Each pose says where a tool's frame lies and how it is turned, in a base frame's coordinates. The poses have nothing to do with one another.
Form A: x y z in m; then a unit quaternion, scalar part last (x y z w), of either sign.
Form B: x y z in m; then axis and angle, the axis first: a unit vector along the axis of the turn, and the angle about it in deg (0 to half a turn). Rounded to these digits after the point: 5 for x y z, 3 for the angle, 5 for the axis.
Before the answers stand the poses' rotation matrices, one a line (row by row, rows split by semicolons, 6 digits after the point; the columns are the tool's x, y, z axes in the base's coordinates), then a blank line. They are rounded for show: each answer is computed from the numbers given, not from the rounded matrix.
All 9 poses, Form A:
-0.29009, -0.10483, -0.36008, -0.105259, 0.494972, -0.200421, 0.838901
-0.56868, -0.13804, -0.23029, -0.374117, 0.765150, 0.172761, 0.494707
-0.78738, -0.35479, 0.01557, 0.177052, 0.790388, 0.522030, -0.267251
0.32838, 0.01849, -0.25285, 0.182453, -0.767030, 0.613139, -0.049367
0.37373, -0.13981, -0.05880, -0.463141, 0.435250, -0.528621, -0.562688
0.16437, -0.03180, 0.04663, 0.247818, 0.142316, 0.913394, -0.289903
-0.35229, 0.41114, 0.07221, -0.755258, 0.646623, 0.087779, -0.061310
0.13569, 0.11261, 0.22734, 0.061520, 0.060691, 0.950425, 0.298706
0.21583, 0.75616, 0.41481, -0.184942, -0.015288, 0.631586, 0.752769
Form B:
0.429668 0.232066 0.872657; -0.440467 0.897504 -0.021802; -0.788273 -0.375009 0.487847
-0.230602 -0.743444 0.627785; -0.401579 0.660380 0.634533; -0.886316 -0.105780 -0.450837
-0.794459 0.558906 -0.237611; 0.000853 0.392274 0.919848; 0.607317 0.730579 -0.312122
-0.928548 -0.219356 0.299470; -0.340431 0.181543 -0.922577; 0.148006 -0.958606 -0.243247
0.062235 -0.998062 -0.000168; 0.191733 0.012121 -0.981372; 0.979472 0.061043 0.192116
-0.709085 0.600128 0.370195; -0.459054 -0.791405 0.403668; 0.535227 0.116295 0.836665
0.148347 -0.965971 -0.211880; -0.987498 -0.156240 0.020910; -0.053303 0.206130 -0.977072
-0.813980 -0.560327 0.153198; 0.575262 -0.814183 0.078612; 0.080683 0.152117 0.985064
0.201730 -0.945223 -0.256630; 0.956532 0.133791 0.259126; -0.210597 -0.297749 0.931125

-0.29009, -0.10483, -0.36008, -0.19339, 0.90940, -0.36823, 65.952
-0.56868, -0.13804, -0.23029, -0.43048, 0.88043, 0.19879, 120.699
-0.78738, -0.35479, 0.01557, -0.18374, -0.82022, -0.54173, 148.998
0.32838, 0.01849, -0.25285, -0.18268, 0.76797, -0.61389, 174.341
0.37373, -0.13981, -0.05880, 0.56025, -0.52651, 0.63946, 111.516
0.16437, -0.03180, 0.04663, -0.25894, -0.14870, -0.95438, 146.296
-0.35229, 0.41114, 0.07221, 0.75668, -0.64784, -0.08794, 172.970
0.13569, 0.11261, 0.22734, 0.06446, 0.06359, 0.99589, 145.240
0.21583, 0.75616, 0.41481, -0.28095, -0.02322, 0.95944, 82.338

